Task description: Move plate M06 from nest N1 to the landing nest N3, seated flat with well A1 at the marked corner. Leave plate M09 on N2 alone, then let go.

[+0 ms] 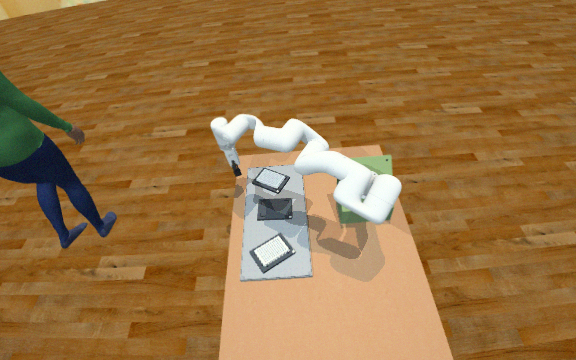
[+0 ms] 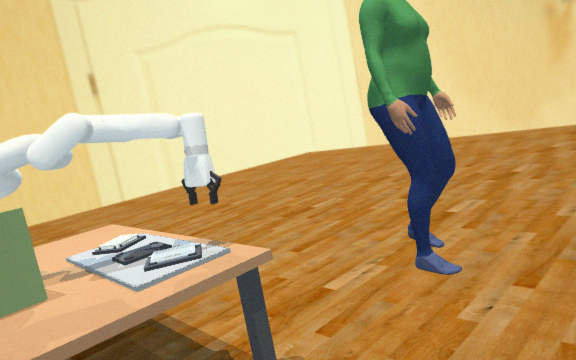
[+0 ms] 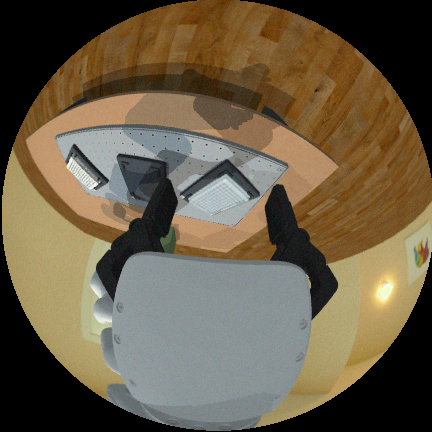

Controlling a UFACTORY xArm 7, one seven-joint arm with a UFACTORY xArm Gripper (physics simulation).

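Observation:
A pale bluish plate (image 1: 271,178) (image 2: 175,253) (image 3: 220,194) sits in a dark nest at the board end nearest the gripper. A whiter plate (image 1: 272,251) (image 2: 119,243) (image 3: 83,172) sits in a dark nest at the other end. The middle dark nest (image 1: 275,209) (image 2: 141,253) (image 3: 142,177) is empty. Plate and nest labels are not readable, and I cannot tell the marked corner. My gripper (image 1: 236,169) (image 2: 203,196) (image 3: 220,191) is open and empty, well above the table, off the board's outer edge near the bluish plate.
The nests stand on a grey perforated board (image 1: 255,232) (image 2: 137,285) (image 3: 200,144) on the wooden table (image 1: 330,320) (image 2: 90,320) (image 3: 165,107). A green block (image 1: 352,216) (image 2: 20,260) (image 3: 170,241) stands by the arm's base. A person (image 1: 20,125) (image 2: 402,60) in green stands beyond the table.

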